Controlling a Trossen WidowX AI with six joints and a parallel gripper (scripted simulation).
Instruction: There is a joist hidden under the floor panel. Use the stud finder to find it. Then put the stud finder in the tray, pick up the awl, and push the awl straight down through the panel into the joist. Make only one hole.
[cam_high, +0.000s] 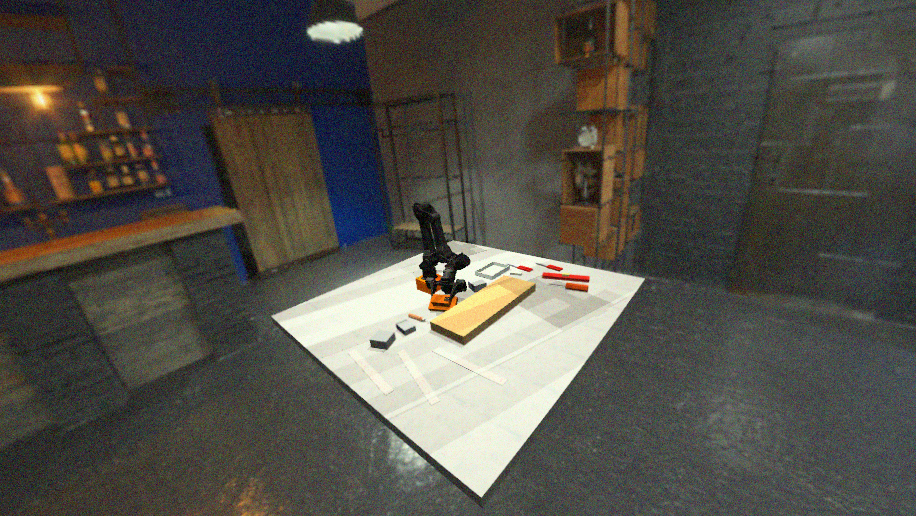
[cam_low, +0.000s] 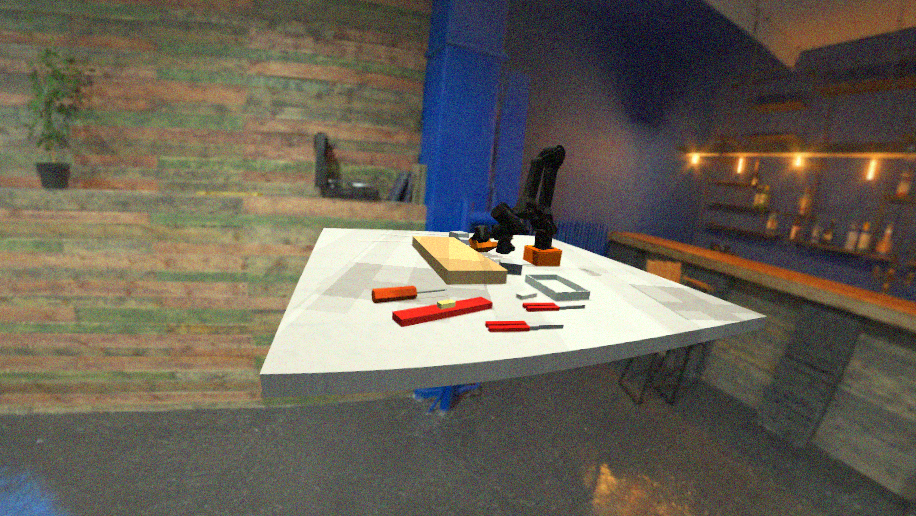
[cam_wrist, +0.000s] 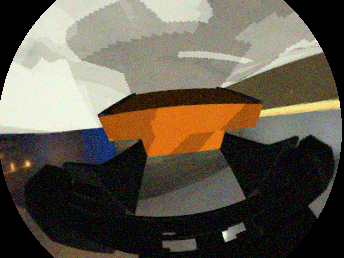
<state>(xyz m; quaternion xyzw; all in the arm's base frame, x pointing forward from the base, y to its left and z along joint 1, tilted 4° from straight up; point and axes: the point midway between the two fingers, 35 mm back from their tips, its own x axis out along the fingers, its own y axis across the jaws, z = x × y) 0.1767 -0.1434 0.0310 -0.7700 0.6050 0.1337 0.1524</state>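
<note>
The orange stud finder lies 10 mm ahead of my gripper tip, 10 mm to the left of it and 10 mm below it. From my gripper tip the other things lie so: grey tray 30 mm ahead, 460 mm to the left, 50 mm below; then awl 40 mm behind, 100 mm to the right, 60 mm below; then red level 420 mm ahead, 510 mm to the left, 50 mm below.
</note>
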